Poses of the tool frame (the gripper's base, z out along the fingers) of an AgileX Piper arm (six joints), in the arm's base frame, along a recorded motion.
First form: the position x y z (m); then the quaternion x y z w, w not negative.
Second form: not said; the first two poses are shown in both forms.
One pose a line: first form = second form
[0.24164 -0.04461 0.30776 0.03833 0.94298 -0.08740 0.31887] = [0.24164 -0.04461 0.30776 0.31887 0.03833 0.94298 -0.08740]
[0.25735 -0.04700 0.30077 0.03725 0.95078 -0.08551 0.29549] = [0.25735 -0.04700 0.30077 0.29549 0.03725 0.95078 -0.08551]
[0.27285 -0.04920 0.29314 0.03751 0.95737 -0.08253 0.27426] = [0.27285 -0.04920 0.29314 0.27426 0.03751 0.95737 -0.08253]
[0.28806 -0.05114 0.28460 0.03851 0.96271 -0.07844 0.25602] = [0.28806 -0.05114 0.28460 0.25602 0.03851 0.96271 -0.07844]
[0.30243 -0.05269 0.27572 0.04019 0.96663 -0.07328 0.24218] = [0.30243 -0.05269 0.27572 0.24218 0.04019 0.96663 -0.07328]
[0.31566 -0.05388 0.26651 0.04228 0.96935 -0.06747 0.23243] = [0.31566 -0.05388 0.26651 0.23243 0.04228 0.96935 -0.06747]
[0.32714 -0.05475 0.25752 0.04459 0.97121 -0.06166 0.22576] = [0.32714 -0.05475 0.25752 0.22576 0.04459 0.97121 -0.06166]
